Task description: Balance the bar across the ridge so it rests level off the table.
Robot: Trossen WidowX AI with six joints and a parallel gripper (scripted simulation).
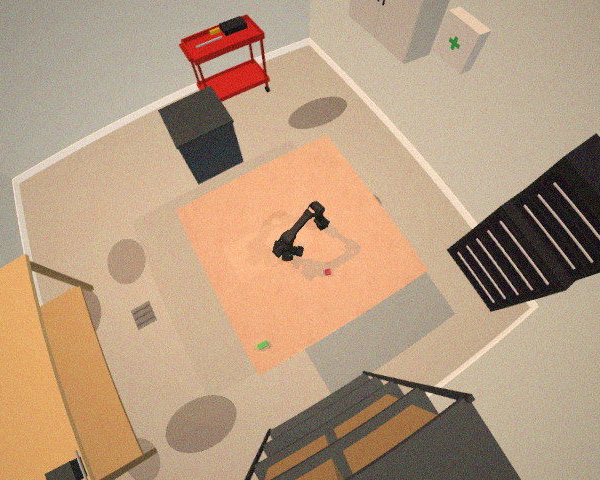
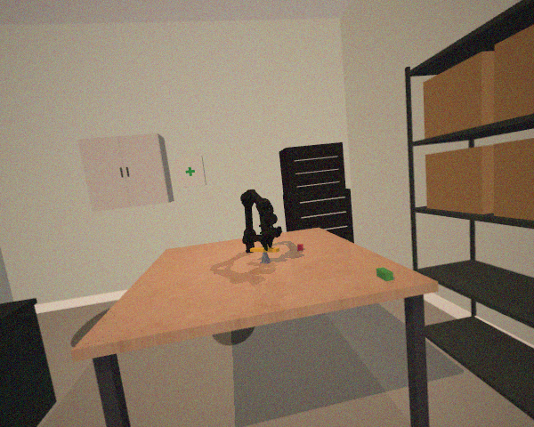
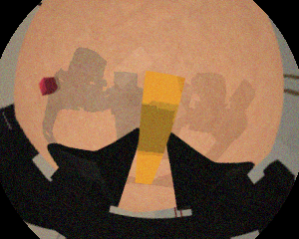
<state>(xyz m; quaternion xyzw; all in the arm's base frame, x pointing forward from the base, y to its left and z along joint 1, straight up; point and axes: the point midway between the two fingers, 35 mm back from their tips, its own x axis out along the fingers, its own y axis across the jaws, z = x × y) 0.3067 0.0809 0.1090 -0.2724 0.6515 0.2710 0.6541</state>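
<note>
Right now the yellow bar is 20 mm behind my gripper tip and 20 mm to the right of it. Also, from my gripper tip: green block (430 mm ahead, 420 mm to the left, 60 mm below); then red block (160 mm behind, 230 mm to the left, 60 mm below).
</note>
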